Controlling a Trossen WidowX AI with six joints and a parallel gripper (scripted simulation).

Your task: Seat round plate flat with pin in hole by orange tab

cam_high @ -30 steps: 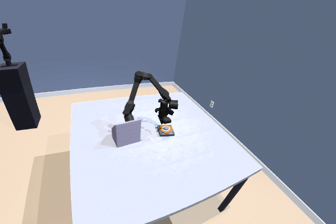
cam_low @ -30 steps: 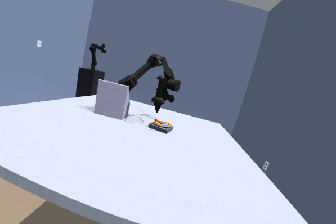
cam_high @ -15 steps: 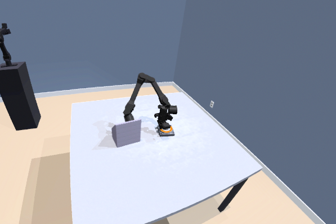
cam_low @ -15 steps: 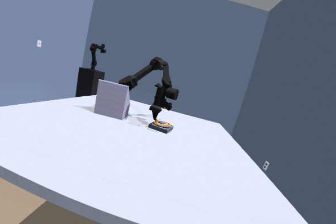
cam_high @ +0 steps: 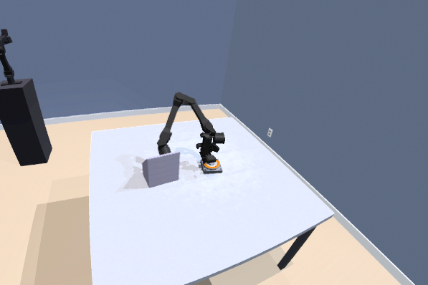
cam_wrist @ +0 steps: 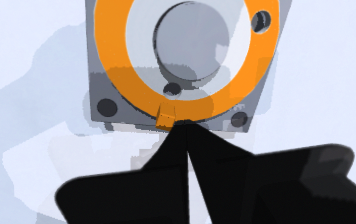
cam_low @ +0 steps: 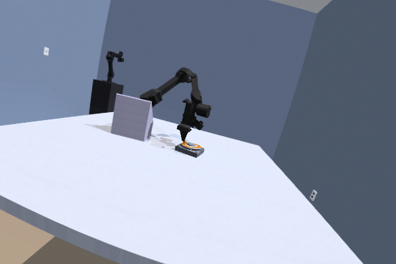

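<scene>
Right now my gripper tip is 5 cm short of the base, 1 cm to the left of it and 2 cm above it.
</scene>
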